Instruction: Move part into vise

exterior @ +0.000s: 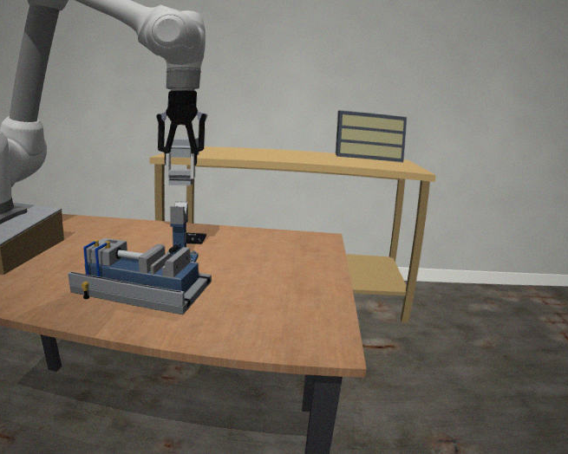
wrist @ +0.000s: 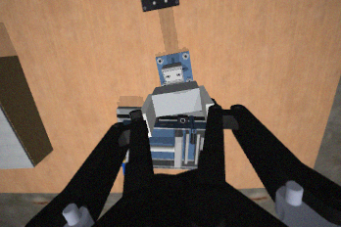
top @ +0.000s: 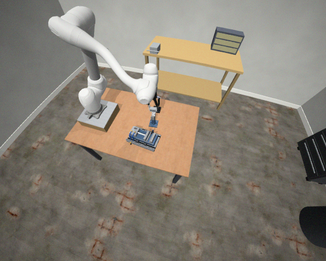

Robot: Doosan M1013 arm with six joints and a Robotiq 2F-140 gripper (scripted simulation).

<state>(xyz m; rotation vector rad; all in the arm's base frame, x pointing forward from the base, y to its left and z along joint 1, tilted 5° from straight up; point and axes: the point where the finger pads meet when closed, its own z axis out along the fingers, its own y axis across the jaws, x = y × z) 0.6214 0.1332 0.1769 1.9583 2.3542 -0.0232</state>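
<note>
Right now the part is 30 mm below my hand. The rest, counted from my hand: work stop: 50 mm ahead, 160 mm to the right, 170 mm below; V-block base: 260 mm below; V-block post: 200 mm below.
</note>
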